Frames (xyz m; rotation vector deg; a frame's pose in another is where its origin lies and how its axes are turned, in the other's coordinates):
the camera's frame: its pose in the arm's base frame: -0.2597 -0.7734 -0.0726 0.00 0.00 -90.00
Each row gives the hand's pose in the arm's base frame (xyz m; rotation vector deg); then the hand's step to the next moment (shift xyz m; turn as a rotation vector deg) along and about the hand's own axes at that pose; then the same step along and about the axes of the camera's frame.
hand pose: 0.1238 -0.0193 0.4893 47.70 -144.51 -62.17
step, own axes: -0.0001 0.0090 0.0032 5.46 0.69 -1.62
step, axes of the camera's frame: -0.0069 -0.0050 0.0044 3.84 -3.90 1.73
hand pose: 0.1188 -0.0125 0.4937 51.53 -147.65 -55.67
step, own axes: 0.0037 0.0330 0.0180 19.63 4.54 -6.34
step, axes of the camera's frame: -0.0263 -0.0257 0.0084 12.85 -14.76 7.95
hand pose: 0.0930 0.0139 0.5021 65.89 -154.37 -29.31
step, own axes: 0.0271 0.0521 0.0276 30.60 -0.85 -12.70
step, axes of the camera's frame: -0.0207 -0.0612 -0.0056 25.83 -16.92 12.05
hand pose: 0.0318 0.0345 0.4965 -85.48 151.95 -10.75
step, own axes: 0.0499 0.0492 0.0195 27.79 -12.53 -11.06
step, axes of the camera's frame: 0.0186 -0.0646 -0.0278 29.54 -5.37 12.26
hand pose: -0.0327 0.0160 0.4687 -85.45 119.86 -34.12
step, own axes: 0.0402 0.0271 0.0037 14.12 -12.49 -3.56
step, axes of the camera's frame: 0.0302 -0.0286 -0.0252 17.00 3.03 8.35
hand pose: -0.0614 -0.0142 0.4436 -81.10 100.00 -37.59
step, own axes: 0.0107 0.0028 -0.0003 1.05 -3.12 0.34
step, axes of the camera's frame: 0.0097 -0.0026 -0.0047 1.76 1.96 2.01
